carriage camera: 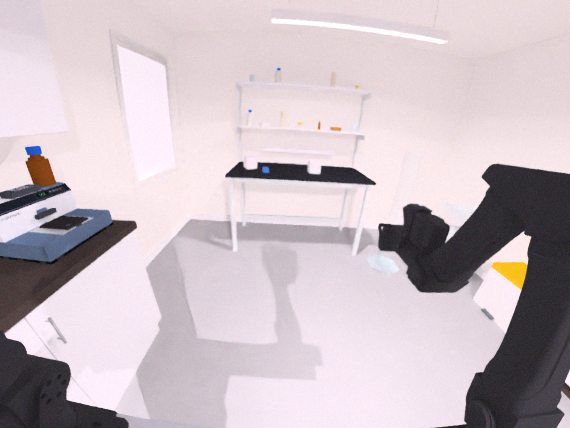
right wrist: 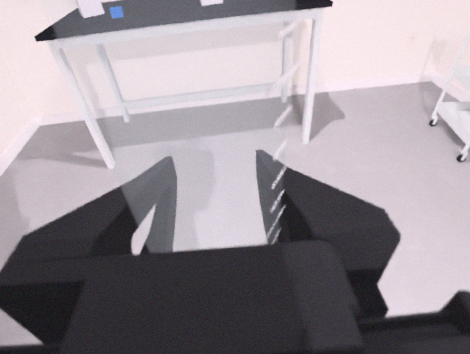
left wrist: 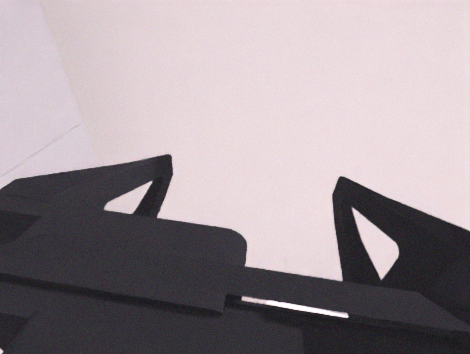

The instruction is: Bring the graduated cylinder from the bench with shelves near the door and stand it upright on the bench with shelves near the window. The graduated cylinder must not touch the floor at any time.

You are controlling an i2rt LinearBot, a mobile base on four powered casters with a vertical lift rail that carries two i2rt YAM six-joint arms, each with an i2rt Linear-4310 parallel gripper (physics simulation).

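Places are measured from the left arm's base along level axes (x left, y back, z up), in metres.
Pixels of known places: left gripper, fingertip midpoint: (left wrist: 252, 174); right gripper, fingertip midpoint: (carriage camera: 385, 225) (right wrist: 215, 164).
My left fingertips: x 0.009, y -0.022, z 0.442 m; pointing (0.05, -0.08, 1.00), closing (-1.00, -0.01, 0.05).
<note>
Ahead of a thing's pixels: the offset from my left fingertips to its top centre. "spot": to the spot under its first point. Level surfaces: height alone.
The transparent graduated cylinder @[dx -0.637, dy -0.414, dz -0.066 m] (carriage camera: 383, 264) (right wrist: 279, 177) is upright in my right gripper (carriage camera: 385, 236) (right wrist: 215, 164), which is shut on it. Its pale base hangs below the fingers, above the floor, in the carriage view; its white marks run up beside the right finger in the right wrist view. My left gripper (left wrist: 252, 174) is open and empty. The bench with shelves (carriage camera: 290, 172) (right wrist: 175, 21) near the window (carriage camera: 147, 112) stands across the room, apart from the cylinder. The bench near the door does not show.
White boxes (carriage camera: 251, 163) (carriage camera: 314, 166) and a blue item (carriage camera: 265, 170) (right wrist: 116, 12) are on the bench top. Bottles stand on its shelves (carriage camera: 300, 130). A counter @[dz -0.536 m] (carriage camera: 112, 231) with a blue-grey device @[spot: dx +0.570, dy -0.572, dz -0.482 m] (carriage camera: 75, 235) is at left. A yellow-lidded bin (carriage camera: 510, 272) and white cart (right wrist: 454, 120) are at right.
</note>
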